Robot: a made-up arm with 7 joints. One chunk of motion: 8 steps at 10 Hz.
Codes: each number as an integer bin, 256 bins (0 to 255) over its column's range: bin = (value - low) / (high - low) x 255, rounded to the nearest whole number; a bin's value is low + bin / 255 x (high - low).
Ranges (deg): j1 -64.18..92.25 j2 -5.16..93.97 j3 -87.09..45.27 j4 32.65..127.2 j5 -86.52..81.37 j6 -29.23..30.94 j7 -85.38..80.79
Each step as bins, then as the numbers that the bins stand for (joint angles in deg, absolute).
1 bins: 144 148 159 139 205 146 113
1 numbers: 24.16 52.37 -4.56 84.19 48.45 5.22 -11.74
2 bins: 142 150 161 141 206 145 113
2 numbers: 22.93 53.15 -3.52 84.93 49.11 4.98 -11.74
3 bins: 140 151 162 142 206 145 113
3 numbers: 21.70 53.54 -3.00 85.30 49.11 4.98 -11.74
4 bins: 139 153 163 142 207 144 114
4 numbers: 21.09 54.32 -2.48 85.30 49.77 4.75 -11.09
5 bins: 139 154 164 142 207 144 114
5 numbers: 21.09 54.71 -1.96 85.30 49.77 4.75 -11.09
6 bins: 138 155 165 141 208 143 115
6 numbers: 20.48 55.10 -1.45 84.93 50.43 4.51 -10.44
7 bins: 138 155 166 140 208 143 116
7 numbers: 20.48 55.10 -0.93 84.56 50.43 4.51 -9.79
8 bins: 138 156 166 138 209 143 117
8 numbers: 20.48 55.48 -0.93 83.82 51.08 4.51 -9.14
